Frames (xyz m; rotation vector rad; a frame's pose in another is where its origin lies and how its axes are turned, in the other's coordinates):
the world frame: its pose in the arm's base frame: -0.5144 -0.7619 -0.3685 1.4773 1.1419 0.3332
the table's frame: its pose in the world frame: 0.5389 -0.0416 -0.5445 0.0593 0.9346 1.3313
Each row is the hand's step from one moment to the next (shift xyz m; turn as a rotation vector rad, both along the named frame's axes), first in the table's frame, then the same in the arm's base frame.
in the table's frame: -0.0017 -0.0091 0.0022 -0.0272 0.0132 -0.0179
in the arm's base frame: 0.0009 0.0078 -0.0054 -0.0142 -0.0259 -0.0190
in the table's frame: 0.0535 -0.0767 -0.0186 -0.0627 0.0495 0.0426
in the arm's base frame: -0.0328 0.0879 0.0169 0.0529 -0.0635 -0.0370
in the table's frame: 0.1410 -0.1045 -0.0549 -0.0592 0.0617 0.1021
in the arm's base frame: -0.0775 0.1433 0.0854 0.1132 -0.0636 -0.0295
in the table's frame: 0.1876 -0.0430 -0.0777 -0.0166 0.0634 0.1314
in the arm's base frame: -0.0933 0.1038 0.1537 0.1401 -0.0428 0.0095
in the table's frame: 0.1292 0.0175 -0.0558 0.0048 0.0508 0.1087
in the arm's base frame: -0.0594 0.0289 0.1255 0.1147 -0.0263 0.0240
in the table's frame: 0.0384 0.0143 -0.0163 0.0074 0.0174 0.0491
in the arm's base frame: -0.0160 0.0005 0.0411 0.0507 -0.0047 0.0133
